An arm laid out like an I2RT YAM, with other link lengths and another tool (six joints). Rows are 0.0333 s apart.
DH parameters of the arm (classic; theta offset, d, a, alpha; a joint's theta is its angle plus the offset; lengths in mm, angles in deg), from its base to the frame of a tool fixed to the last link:
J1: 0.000 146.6 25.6 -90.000
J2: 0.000 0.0 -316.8 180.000
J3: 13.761 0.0 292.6 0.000
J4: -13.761 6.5 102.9 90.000
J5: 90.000 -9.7 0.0 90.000
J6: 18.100 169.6 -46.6 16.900
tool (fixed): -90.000 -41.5 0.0 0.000
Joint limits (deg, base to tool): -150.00..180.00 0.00..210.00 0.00..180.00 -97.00..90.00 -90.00..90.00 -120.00..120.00
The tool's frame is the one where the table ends.
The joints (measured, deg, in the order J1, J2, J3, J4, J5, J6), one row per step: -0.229 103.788 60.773 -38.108 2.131 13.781; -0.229 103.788 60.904 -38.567 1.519 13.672; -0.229 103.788 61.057 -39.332 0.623 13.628; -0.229 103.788 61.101 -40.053 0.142 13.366; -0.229 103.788 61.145 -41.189 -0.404 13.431; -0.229 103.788 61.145 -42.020 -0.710 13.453
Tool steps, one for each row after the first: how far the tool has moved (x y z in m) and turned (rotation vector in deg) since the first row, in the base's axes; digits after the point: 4 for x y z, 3 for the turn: -0.0011 0.0014 0.0007 0.590 0.329 0.200; -0.0033 0.0035 0.0014 1.473 0.938 0.372; -0.0061 0.0047 0.0013 1.918 1.617 0.690; -0.0104 0.0059 0.0010 2.478 2.704 0.679; -0.0137 0.0066 0.0006 2.793 3.532 0.677
